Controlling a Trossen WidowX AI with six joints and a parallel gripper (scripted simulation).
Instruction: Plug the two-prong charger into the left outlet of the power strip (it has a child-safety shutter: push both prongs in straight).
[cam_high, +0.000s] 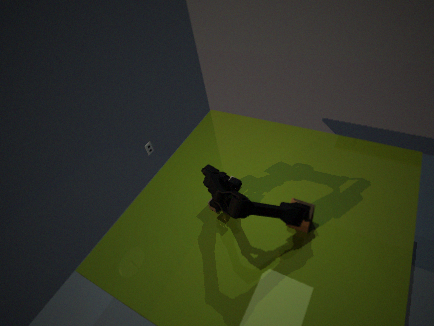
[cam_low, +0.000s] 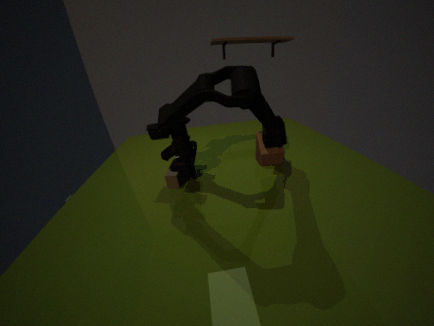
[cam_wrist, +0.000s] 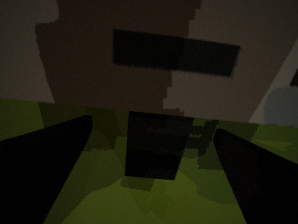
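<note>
My gripper tip is 20 mm short of the charger and 10 mm below it.
</note>
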